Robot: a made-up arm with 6 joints. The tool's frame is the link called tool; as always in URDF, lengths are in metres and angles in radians. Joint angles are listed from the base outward. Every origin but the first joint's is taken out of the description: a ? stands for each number. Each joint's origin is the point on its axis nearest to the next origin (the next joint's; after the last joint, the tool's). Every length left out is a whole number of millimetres.
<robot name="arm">
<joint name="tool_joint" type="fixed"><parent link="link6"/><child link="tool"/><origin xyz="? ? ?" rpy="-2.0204 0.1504 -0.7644"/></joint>
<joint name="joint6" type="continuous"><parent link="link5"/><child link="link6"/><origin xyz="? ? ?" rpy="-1.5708 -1.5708 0"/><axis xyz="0 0 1"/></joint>
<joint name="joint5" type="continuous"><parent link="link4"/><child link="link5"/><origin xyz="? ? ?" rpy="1.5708 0 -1.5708"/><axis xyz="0 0 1"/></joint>
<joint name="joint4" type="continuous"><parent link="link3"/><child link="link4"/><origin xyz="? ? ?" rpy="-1.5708 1.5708 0"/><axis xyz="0 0 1"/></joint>
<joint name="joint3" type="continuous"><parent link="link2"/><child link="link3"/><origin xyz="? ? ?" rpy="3.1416 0 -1.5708"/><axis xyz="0 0 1"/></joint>
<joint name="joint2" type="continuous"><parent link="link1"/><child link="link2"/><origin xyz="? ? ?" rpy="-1.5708 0 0"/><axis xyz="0 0 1"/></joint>
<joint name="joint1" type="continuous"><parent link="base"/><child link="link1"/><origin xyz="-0.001 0.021 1.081"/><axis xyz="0 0 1"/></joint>
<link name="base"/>
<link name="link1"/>
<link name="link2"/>
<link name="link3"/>
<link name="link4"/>
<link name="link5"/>
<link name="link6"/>
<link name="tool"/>
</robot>
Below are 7 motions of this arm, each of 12 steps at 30 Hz.
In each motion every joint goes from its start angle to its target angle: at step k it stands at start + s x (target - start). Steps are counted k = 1, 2, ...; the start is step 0. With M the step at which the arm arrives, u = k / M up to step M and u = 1 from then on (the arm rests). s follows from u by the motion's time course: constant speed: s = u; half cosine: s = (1 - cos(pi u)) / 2; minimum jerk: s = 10 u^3 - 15 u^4 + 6 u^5.
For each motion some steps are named. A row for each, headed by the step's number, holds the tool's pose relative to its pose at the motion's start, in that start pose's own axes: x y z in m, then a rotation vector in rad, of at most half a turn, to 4 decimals.
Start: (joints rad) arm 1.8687 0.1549 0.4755 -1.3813 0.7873 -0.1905
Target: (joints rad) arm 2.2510 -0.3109 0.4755 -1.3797 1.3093 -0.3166
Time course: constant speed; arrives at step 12
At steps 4, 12:
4: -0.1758 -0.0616 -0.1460 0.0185 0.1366 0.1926
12: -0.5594 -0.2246 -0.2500 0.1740 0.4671 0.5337

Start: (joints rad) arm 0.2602 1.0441 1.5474 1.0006 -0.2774 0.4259
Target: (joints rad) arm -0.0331 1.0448 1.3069 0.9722 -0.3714 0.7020
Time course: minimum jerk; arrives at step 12
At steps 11, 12:
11: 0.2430 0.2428 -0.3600 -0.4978 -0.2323 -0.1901
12: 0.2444 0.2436 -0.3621 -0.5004 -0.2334 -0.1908

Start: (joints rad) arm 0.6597 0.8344 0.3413 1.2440 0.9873 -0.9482
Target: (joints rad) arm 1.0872 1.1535 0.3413 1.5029 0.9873 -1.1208
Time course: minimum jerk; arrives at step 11
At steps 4, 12:
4: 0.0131 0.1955 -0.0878 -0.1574 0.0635 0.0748
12: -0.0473 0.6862 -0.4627 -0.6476 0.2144 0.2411

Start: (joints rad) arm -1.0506 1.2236 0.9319 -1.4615 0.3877 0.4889
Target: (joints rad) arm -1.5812 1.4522 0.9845 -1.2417 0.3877 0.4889
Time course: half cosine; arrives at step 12
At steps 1, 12:
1: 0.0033 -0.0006 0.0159 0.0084 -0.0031 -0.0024
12: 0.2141 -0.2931 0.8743 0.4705 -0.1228 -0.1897

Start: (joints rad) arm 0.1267 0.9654 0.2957 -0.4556 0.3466 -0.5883
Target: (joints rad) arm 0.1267 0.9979 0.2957 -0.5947 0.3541 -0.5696
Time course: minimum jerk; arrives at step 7
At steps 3, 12:
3: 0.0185 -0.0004 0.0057 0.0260 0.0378 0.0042
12: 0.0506 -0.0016 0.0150 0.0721 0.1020 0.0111

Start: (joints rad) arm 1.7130 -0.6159 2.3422 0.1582 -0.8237 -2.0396
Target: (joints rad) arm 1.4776 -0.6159 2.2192 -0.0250 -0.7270 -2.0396
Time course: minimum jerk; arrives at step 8
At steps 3, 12:
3: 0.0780 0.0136 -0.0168 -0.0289 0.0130 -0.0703
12: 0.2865 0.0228 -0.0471 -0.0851 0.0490 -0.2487

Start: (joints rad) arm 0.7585 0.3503 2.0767 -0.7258 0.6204 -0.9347
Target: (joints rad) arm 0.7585 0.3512 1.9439 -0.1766 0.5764 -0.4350
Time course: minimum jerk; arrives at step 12
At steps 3, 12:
3: 0.0077 -0.0034 0.0031 -0.0392 -0.0810 -0.0587
12: 0.0819 -0.0410 0.0220 -0.4310 -0.7767 -0.5259

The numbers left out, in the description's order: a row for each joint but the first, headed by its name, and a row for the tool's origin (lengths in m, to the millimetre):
tool: 0.023 0 0
joint6: 0.02 -0.2 0
joint5: -0.03 0.012 0
joint4: 0.264 -0.736 0
joint3: -0.005 -0.609 0
joint2: 0.196 0.001 0

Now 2 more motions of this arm.
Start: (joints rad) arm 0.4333 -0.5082 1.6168 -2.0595 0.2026 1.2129
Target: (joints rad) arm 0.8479 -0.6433 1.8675 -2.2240 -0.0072 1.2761
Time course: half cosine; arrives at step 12
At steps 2, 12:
2: -0.0296 -0.0078 0.0167 0.0033 0.0204 0.0388
12: -0.3806 -0.2580 0.3191 0.1149 0.1959 0.6016

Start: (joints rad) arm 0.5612 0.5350 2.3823 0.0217 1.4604 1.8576
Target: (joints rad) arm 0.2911 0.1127 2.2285 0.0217 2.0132 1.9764
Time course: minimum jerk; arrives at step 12
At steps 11, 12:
11: 0.1097 0.1901 0.2610 0.5422 0.2384 -0.6055
12: 0.1103 0.1906 0.2625 0.5446 0.2403 -0.6085

